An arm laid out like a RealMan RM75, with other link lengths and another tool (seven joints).
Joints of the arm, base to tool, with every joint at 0 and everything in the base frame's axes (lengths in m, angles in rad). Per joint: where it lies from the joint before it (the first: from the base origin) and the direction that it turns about. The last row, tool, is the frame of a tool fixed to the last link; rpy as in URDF.
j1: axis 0 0 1 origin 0 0 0.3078
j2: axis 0 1 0 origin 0 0 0
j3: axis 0 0 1 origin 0 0 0.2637
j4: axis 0 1 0 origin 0 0 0
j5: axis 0 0 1 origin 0 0 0.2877
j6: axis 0 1 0 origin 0 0 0
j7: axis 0 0 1 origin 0 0 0.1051
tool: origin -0.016 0.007 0.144 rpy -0.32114 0 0.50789
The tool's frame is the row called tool.
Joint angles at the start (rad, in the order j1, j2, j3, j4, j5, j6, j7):
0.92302, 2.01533, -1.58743, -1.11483, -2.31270, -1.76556, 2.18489
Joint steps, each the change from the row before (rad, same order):
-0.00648, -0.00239, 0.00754, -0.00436, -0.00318, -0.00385, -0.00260
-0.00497, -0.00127, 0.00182, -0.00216, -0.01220, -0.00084, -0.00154
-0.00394, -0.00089, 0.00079, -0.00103, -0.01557, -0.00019, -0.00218
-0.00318, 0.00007, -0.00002, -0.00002, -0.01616, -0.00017, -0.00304
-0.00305, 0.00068, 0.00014, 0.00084, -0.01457, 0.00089, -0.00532
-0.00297, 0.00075, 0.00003, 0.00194, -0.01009, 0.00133, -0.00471
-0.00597, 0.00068, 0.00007, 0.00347, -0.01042, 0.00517, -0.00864
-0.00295, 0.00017, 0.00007, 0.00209, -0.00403, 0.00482, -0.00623
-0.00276, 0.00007, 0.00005, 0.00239, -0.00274, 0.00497, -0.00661
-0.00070, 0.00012, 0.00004, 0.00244, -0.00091, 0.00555, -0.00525
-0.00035, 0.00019, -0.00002, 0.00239, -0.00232, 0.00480, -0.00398
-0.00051, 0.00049, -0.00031, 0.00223, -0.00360, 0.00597, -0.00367
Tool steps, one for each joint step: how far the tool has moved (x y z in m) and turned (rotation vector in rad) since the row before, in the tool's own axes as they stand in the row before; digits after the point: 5 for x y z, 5 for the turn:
0.00221, -0.00170, -0.00223, 0.00040, -0.00438, 0.00431
0.00278, -0.00352, -0.00108, 0.00966, 0.00224, 0.00619
0.00291, -0.00414, -0.00089, 0.01278, 0.00460, 0.00618
0.00283, -0.00394, -0.00033, 0.01253, 0.00638, 0.00510
0.00246, -0.00358, 0.00007, 0.01068, 0.00592, 0.00247
0.00207, -0.00278, 0.00054, 0.00643, 0.00435, 0.00224
0.00265, -0.00395, 0.00117, 0.00628, 0.00281, 0.00139
0.00083, -0.00204, 0.00057, 0.00314, -0.00016, -0.00178
0.00070, -0.00182, 0.00062, 0.00215, -0.00047, -0.00248
-0.00035, -0.00118, 0.00034, 0.00184, -0.00186, -0.00369
-0.00017, -0.00132, 0.00025, 0.00287, -0.00100, -0.00223
-0.00029, -0.00160, 0.00031, 0.00435, -0.00133, -0.00210

